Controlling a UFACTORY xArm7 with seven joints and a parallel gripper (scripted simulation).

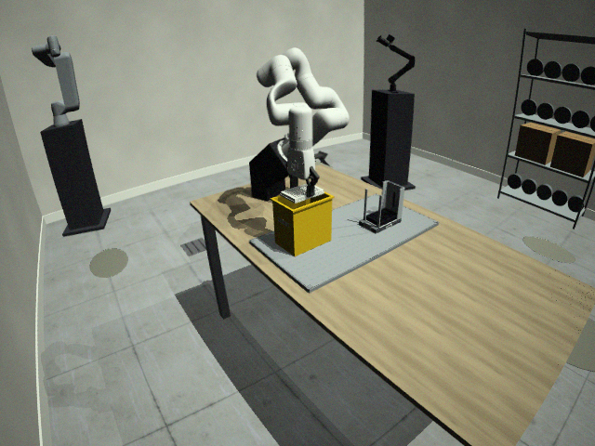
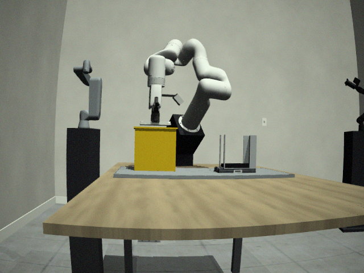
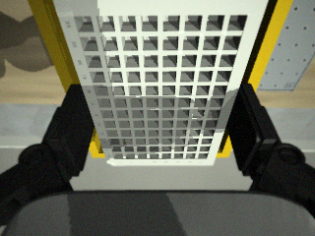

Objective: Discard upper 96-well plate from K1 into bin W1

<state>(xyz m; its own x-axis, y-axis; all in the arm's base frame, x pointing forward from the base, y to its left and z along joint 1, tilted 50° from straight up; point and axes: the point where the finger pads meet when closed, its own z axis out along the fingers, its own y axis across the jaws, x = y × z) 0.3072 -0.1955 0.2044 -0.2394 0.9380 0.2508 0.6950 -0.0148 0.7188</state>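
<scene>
Now: the white 96-well plate 10 mm below my hand. Also, from my hand: yellow plastics bin W1: 120 mm below; dark plate: 20 mm behind, 350 mm to the left, 180 mm below.
</scene>
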